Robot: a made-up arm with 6 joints.
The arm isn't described. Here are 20 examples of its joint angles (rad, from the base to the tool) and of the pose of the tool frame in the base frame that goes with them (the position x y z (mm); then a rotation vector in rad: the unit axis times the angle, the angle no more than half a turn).
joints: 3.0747 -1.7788 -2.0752 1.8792 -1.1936 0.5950
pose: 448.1 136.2 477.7 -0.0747 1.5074 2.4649
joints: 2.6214 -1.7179 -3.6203 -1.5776 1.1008 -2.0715
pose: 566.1 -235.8 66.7 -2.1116 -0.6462 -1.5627
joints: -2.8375 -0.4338 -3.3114 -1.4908 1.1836 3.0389
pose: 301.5 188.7 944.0 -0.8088 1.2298 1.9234
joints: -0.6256 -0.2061 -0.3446 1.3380 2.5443 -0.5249
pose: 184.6 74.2 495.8 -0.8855 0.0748 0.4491
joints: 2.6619 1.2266 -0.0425 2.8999 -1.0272 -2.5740
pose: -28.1 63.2 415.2 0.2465 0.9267 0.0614
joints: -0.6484 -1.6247 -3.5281 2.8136 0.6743 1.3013
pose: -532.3 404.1 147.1 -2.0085 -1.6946 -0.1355
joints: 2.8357 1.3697 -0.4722 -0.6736 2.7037 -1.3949
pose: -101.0 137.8 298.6 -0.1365 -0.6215 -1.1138
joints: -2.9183 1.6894 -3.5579 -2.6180 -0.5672 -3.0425
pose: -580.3 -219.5 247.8 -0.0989 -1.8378 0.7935
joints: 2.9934 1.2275 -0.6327 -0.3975 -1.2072 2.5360
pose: -382.7 -10.7 109.4 2.7123 1.0181 -1.0194
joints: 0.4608 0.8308 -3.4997 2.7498 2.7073 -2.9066
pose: 111.3 124.1 740.5 2.5800 -0.2702 -1.1570
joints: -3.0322 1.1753 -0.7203 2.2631 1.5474 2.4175
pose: -261.3 -137.3 17.1 1.2341 -1.4503 0.4700
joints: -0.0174 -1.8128 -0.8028 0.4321 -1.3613 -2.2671
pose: -403.3 -61.3 567.4 -0.0311 -0.9413 1.0569
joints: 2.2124 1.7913 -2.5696 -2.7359 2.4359 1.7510
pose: -294.9 512.1 222.4 -0.3820 0.0095 -2.5983
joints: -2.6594 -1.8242 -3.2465 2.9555 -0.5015 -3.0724
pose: 555.6 325.7 309.6 -0.4815 1.3641 0.3822
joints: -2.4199 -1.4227 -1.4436 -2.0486 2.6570 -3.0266
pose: 182.7 356.6 641.2 -1.9705 1.6266 0.4812
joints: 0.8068 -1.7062 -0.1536 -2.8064 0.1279 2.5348
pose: 36.2 81.9 438.8 -1.3331 -0.7430 -2.2523
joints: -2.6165 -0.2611 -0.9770 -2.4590 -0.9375 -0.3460
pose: -94.0 -186.7 489.7 2.4070 0.6667 -0.3015
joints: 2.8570 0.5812 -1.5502 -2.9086 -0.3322 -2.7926
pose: -437.4 91.3 291.7 -1.0091 -2.2932 0.2124
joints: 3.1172 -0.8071 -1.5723 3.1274 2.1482 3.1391
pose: 171.0 -6.7 943.2 0.0305 1.3858 -0.0242
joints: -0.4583 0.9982 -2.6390 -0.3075 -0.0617 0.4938
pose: 603.1 -256.9 653.1 1.8621 -0.6005 2.2082
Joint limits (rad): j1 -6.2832..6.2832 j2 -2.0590..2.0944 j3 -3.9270..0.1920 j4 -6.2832..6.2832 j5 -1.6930..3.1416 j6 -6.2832..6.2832
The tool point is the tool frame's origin. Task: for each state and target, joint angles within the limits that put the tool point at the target. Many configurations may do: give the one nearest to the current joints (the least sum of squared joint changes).
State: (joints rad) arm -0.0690 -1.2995 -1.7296 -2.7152 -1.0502 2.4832
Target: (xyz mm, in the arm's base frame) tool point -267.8 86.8 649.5
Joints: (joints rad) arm -0.0096 -1.5375 -1.9037 -2.6546 -1.0347 2.4832
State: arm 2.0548 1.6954 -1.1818 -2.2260 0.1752 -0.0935
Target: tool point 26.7 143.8 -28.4
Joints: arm 1.4096 1.2865 -0.7659 -2.2110 0.6868 -0.0935
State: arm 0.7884 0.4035 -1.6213 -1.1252 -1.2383 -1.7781
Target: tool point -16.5 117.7 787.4
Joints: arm 0.5544 -0.3339 -1.4087 -1.0129 -1.6930 -1.7781
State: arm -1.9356 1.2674 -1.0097 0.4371 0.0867 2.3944
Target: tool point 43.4 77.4 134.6
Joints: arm -2.1458 1.4978 -0.1743 0.4184 0.5873 2.3944
